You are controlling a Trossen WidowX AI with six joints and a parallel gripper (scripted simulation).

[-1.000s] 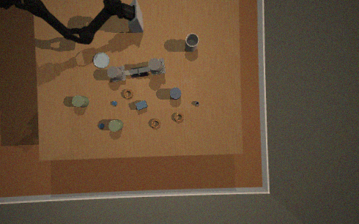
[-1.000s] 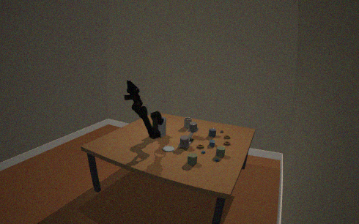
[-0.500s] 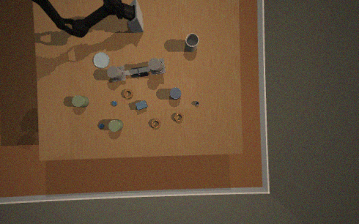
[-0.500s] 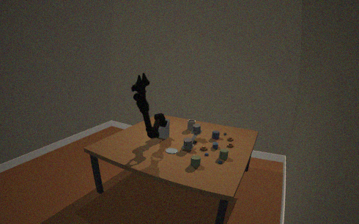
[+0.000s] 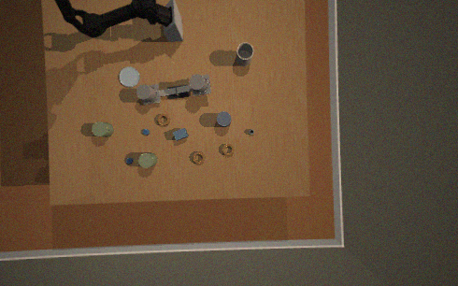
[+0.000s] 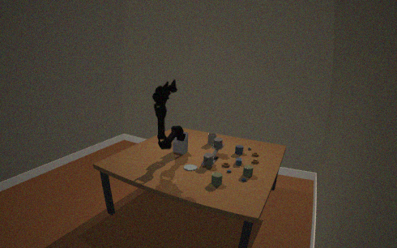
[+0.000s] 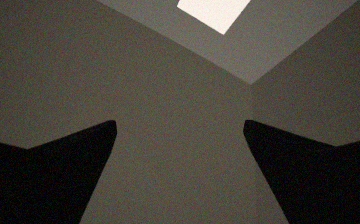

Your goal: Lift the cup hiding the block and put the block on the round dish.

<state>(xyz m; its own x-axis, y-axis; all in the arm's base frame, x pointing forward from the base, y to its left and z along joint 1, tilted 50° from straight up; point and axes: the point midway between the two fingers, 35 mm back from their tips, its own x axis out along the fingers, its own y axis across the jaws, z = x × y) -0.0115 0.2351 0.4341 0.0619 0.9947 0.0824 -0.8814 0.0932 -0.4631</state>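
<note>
Right now my gripper tip is 320 mm short of the grey cup and 560 mm above it. The rest, counted from my gripper tip: blue block (530 mm ahead, 160 mm to the left, 600 mm below); then pale round dish (220 mm ahead, 90 mm to the right, 620 mm below).
</note>
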